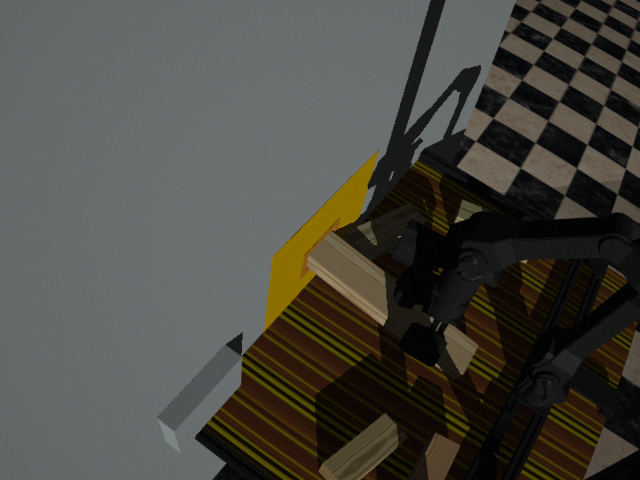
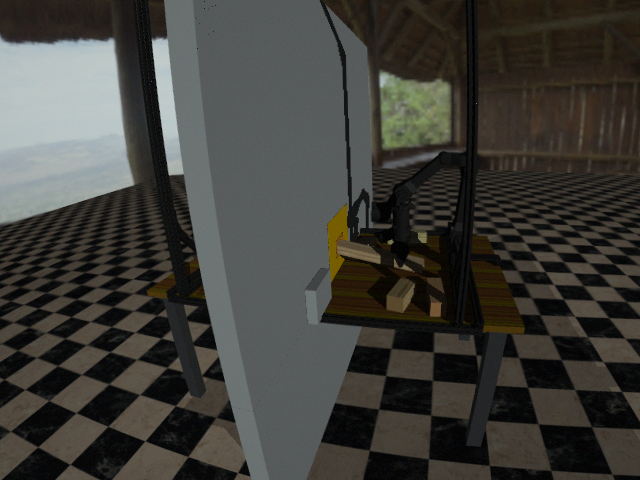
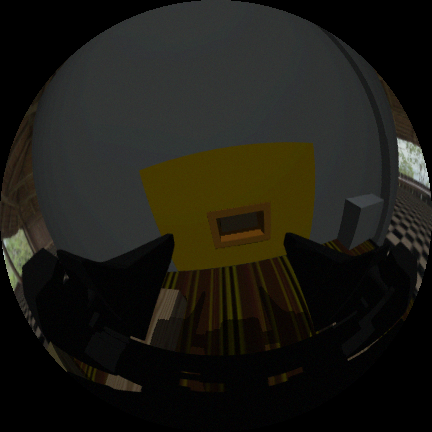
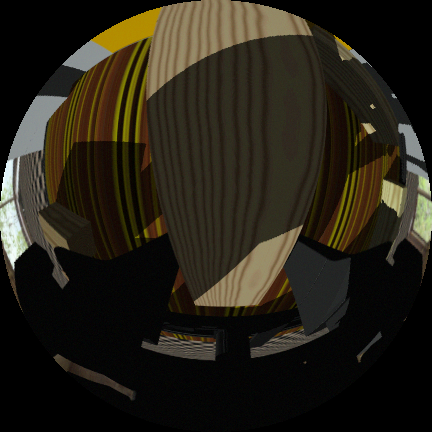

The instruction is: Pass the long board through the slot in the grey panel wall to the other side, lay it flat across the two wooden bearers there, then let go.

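Frame: origin at the left arm's base, x ahead, y left, z up, level; metres.
Seen in the pictures: left gripper, between the fingertips: [image 3: 230, 239]; right gripper, between the fingertips: [image 2: 401, 263] [image 4: 230, 232]; right arm's base, origin of its link: [image 1: 535, 392] [image 4: 231, 332].
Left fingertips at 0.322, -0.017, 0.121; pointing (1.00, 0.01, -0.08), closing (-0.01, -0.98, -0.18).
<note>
Offsets run from my left fingertips to a thing's top centre, as dx, dy, dz. "*": to the spot under its first point.
The long board [image 1: 351, 279] [image 2: 359, 251] [image 4: 235, 150] slopes, its upper end at the orange-framed slot [image 1: 303, 271] [image 3: 212, 230] in the yellow patch [image 1: 286, 284] [image 2: 336, 224] [image 3: 190, 200] of the grey wall [image 1: 155, 155] [image 2: 273, 155] [image 3: 200, 90]. My right gripper [image 1: 417, 317] [image 2: 400, 252] [image 4: 230, 232] is shut on the board near its lower end. My left gripper [image 3: 230, 239] is open and empty, facing the slot on the other side, where no board sticks out. A pale wooden bar @[* +0.005, +0.093, -0.102] [image 3: 170, 305] there looks like a bearer; the second is not clearly visible.
Two wooden blocks lie near the front table edge, one lighter @[+0.403, -0.241, -0.093] [image 1: 361, 449] [image 2: 400, 295] and one reddish @[+0.503, -0.234, -0.096] [image 1: 436, 457] [image 2: 435, 297]. Another wooden piece @[+0.214, +0.128, -0.090] [image 1: 382, 227] lies beside the board near the wall. A grey block [image 1: 199, 382] [image 2: 317, 294] [image 3: 357, 222] juts from the wall.
</note>
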